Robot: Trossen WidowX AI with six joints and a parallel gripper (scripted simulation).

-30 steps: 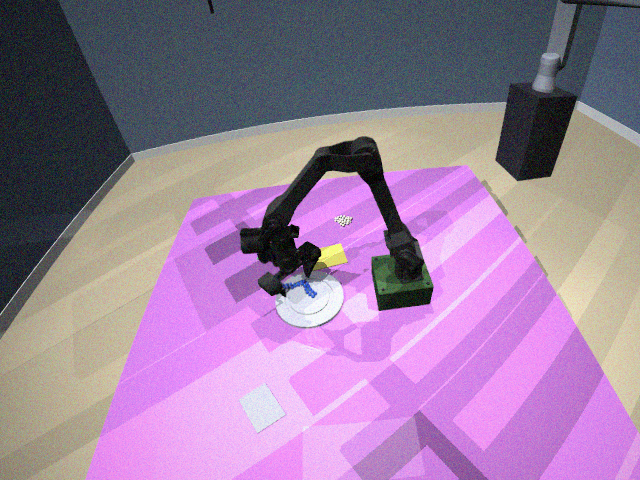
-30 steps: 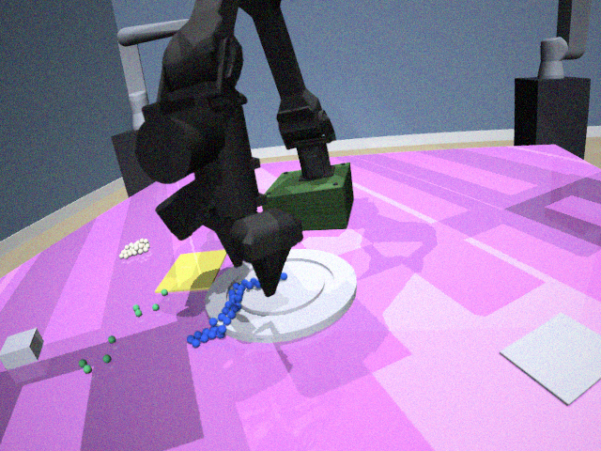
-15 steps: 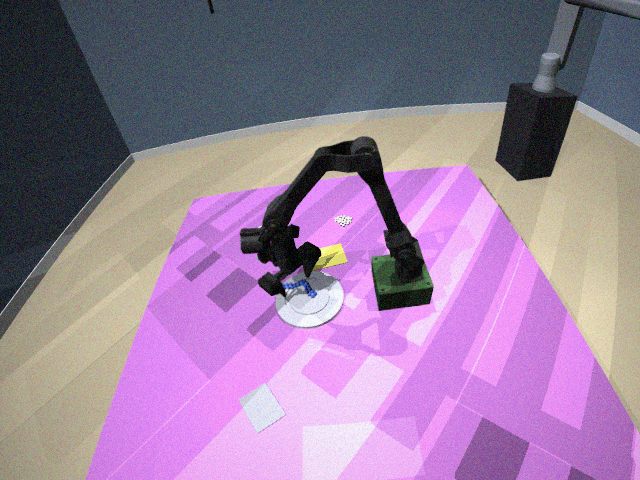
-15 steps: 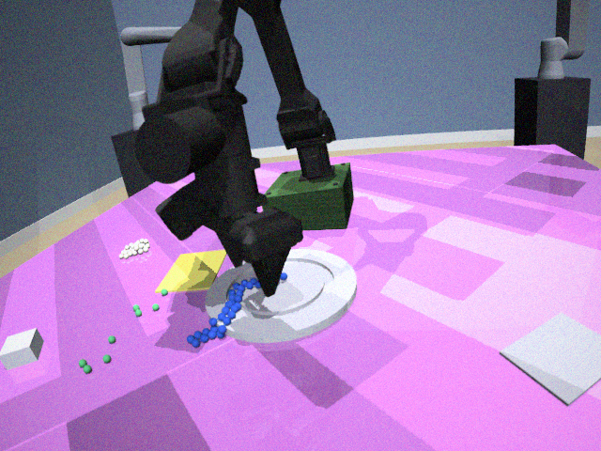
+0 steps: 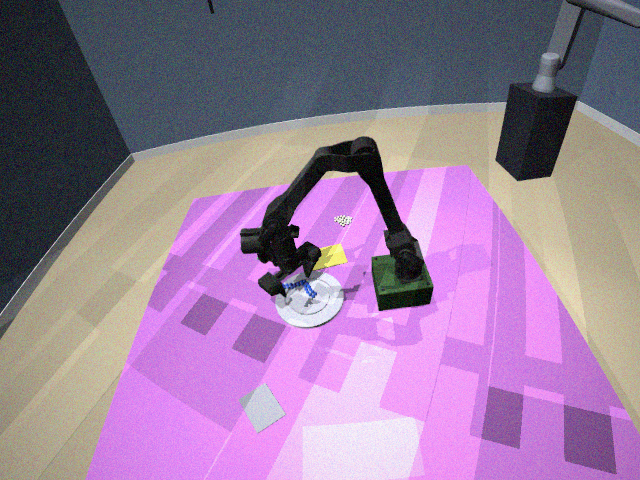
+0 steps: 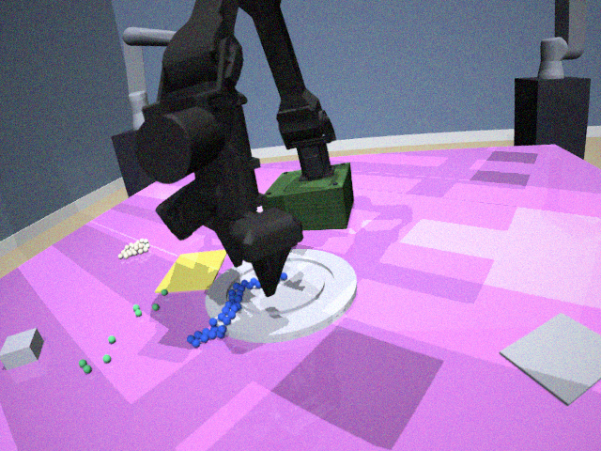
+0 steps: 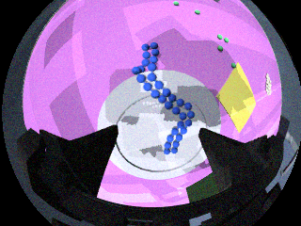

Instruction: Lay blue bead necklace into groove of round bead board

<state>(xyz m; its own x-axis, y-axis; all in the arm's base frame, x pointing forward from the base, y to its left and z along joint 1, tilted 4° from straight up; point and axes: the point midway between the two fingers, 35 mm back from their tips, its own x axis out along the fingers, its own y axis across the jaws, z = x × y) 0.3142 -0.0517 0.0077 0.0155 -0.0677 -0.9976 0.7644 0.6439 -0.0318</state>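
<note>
Now: the round white bead board 3 cm below my gripper tip, 3 cm behind it and 2 cm to the left of it. The rest, counted from my gripper tip: yellow sheet (14 cm to the right, 10 cm behind, 4 cm below); then grey tile (33 cm to the left, 11 cm ahead, 4 cm below); then cube (31 cm to the right, 12 cm ahead, 3 cm below).
</note>
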